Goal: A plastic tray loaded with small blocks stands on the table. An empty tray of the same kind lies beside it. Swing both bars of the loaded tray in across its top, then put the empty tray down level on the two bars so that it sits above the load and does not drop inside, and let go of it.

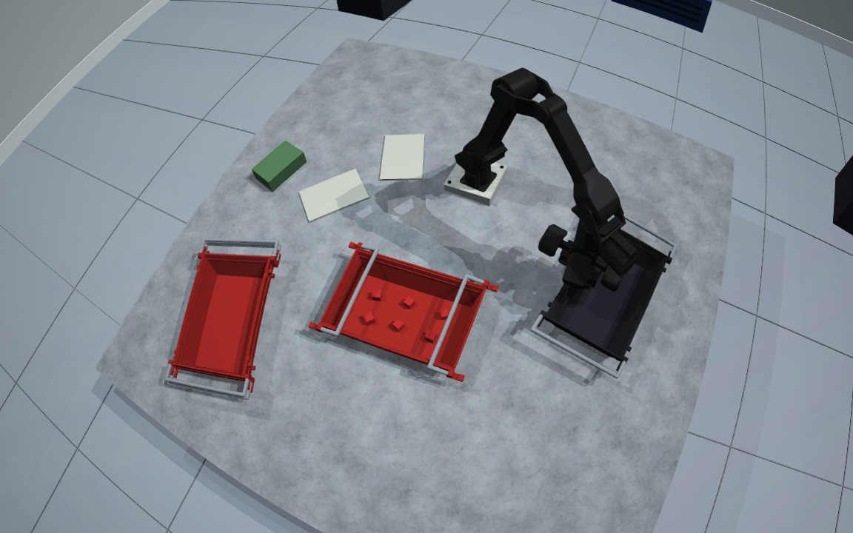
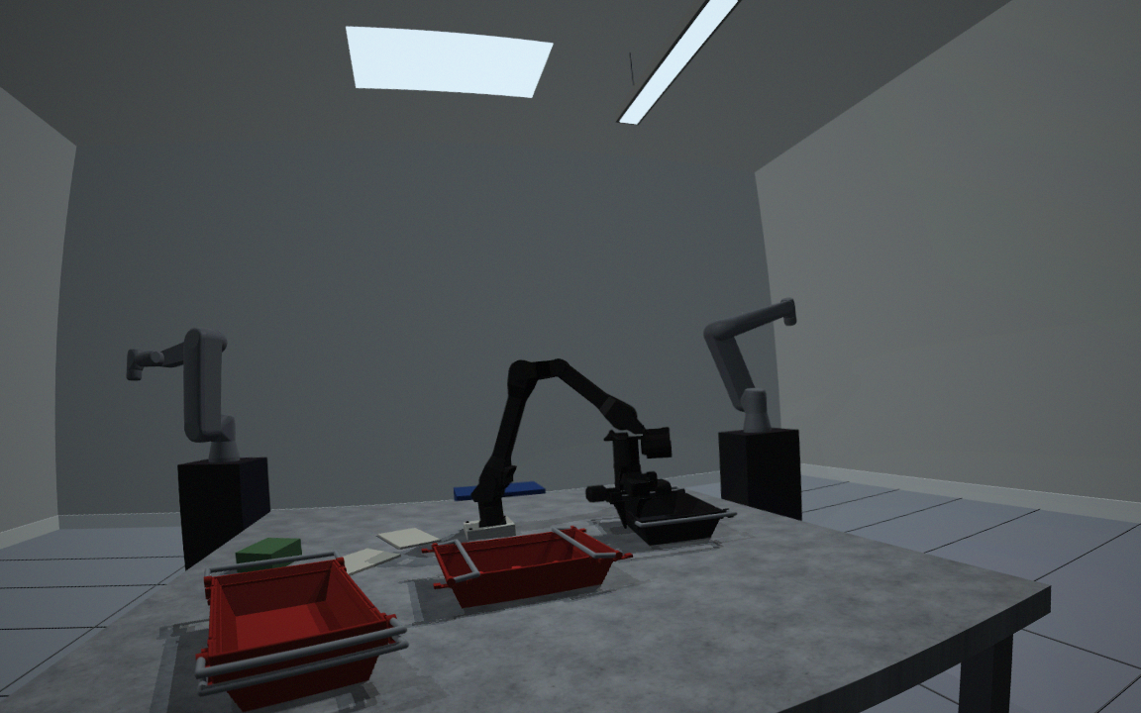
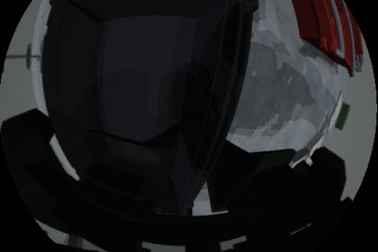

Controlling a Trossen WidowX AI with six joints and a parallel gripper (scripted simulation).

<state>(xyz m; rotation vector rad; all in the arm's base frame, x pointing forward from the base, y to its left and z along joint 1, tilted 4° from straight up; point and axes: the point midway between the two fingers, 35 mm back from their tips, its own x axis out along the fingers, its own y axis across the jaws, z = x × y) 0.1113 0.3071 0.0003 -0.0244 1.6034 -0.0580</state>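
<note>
Right now my gripper tip is 80 mm to the right of the black tray and 30 mm below it. Round my gripper tip: green block 90 mm ahead, 770 mm to the right, 10 mm above.
</note>
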